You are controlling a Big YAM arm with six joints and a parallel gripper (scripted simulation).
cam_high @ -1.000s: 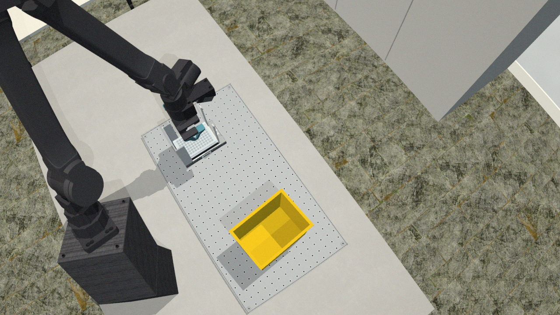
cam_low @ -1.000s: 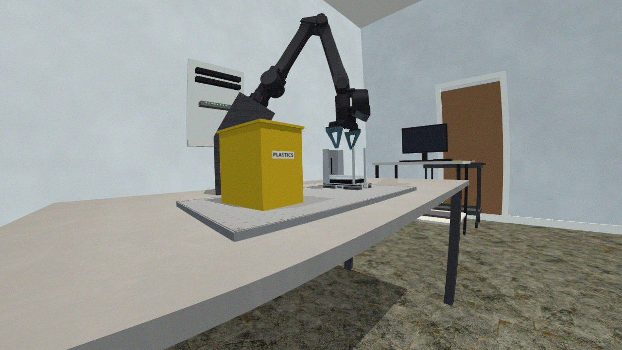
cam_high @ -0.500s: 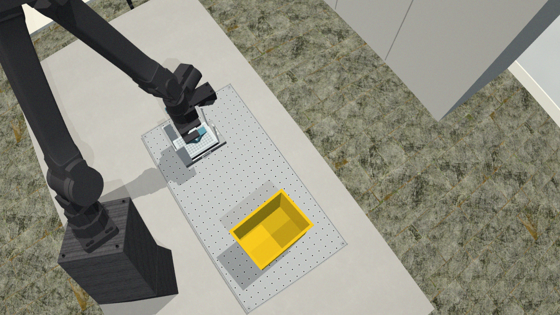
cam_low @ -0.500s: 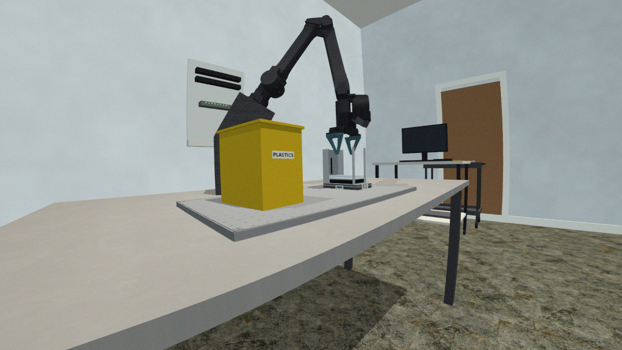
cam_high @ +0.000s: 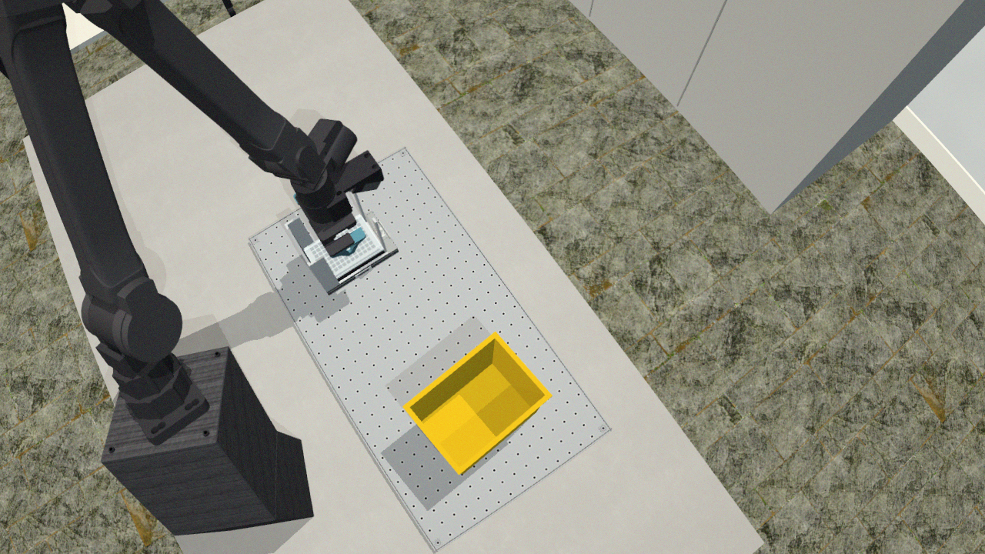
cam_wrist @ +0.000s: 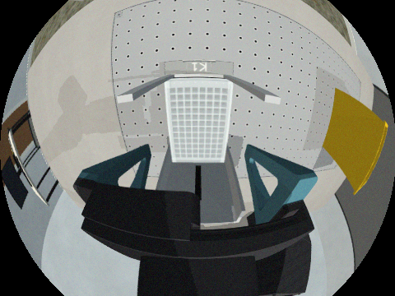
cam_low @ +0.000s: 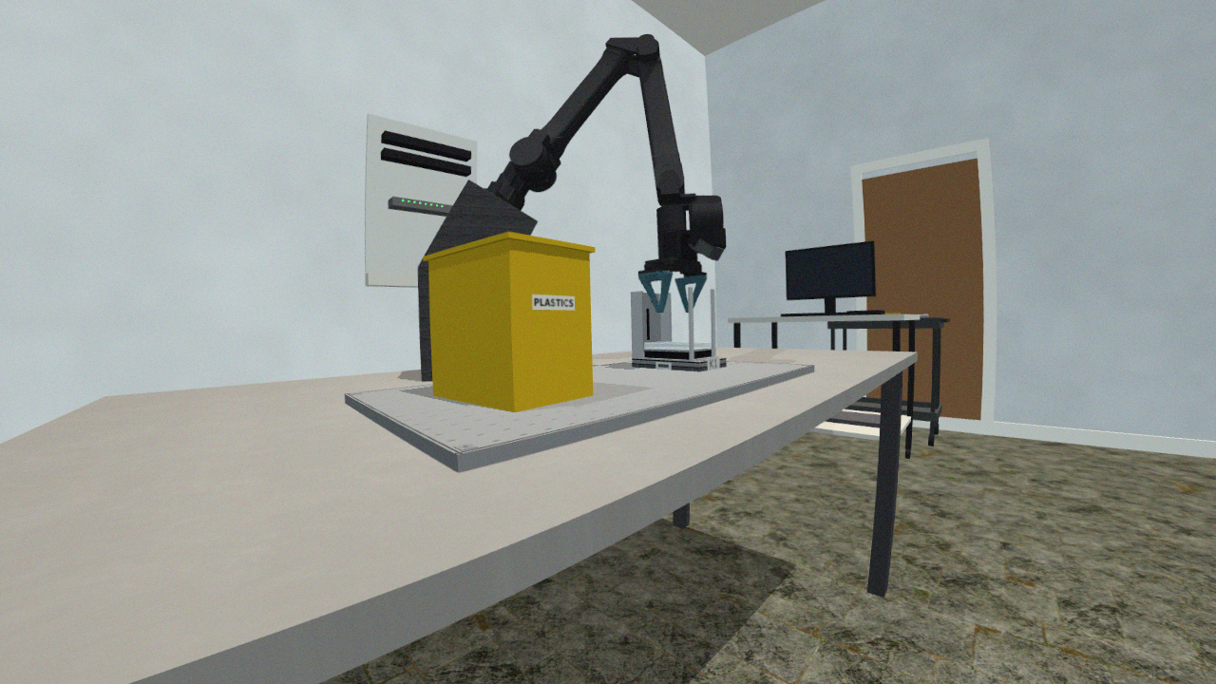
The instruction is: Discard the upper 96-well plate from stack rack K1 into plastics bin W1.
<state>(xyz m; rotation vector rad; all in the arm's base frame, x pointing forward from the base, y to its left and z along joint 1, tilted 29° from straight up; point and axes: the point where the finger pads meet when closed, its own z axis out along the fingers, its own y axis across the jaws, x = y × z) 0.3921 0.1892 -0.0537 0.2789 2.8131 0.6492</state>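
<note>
Now: the white 96-well plate 80 mm below my hand. Also, from my hand: yellow plastics bin W1 (20 mm behind, 390 mm to the right, 30 mm below); black plate (90 mm below).
</note>
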